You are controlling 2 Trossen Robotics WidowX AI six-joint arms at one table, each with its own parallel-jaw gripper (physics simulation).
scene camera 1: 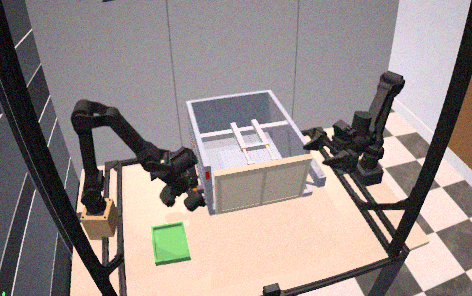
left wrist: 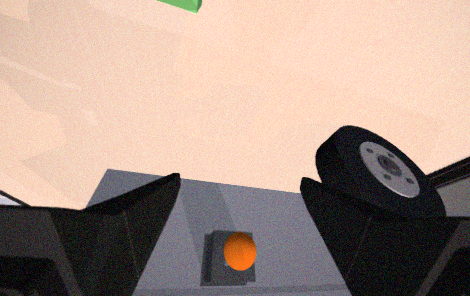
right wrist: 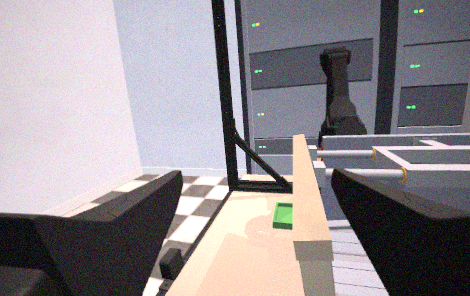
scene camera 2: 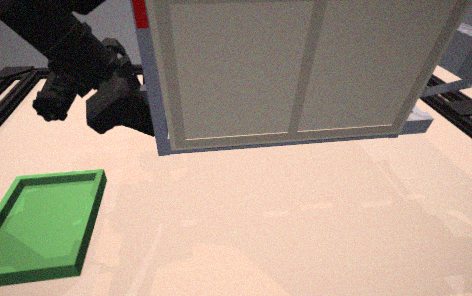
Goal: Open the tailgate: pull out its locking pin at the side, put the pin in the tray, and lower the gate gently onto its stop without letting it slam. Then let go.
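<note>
The tailgate stands upright across the truck bed's end. The locking pin's orange knob sticks out from a dark block on the truck's side. My left gripper is open at that side, and the knob shows between its spread fingers, not gripped. My right gripper is open and empty by the truck's right side, near the gate's upper right corner. The green tray lies empty on the table, in front of my left arm.
The grey truck bed has a white crossbar frame inside, with rods running toward the gate. A black wheel stands close by my left gripper's right finger in the left wrist view. Black rails edge the table.
</note>
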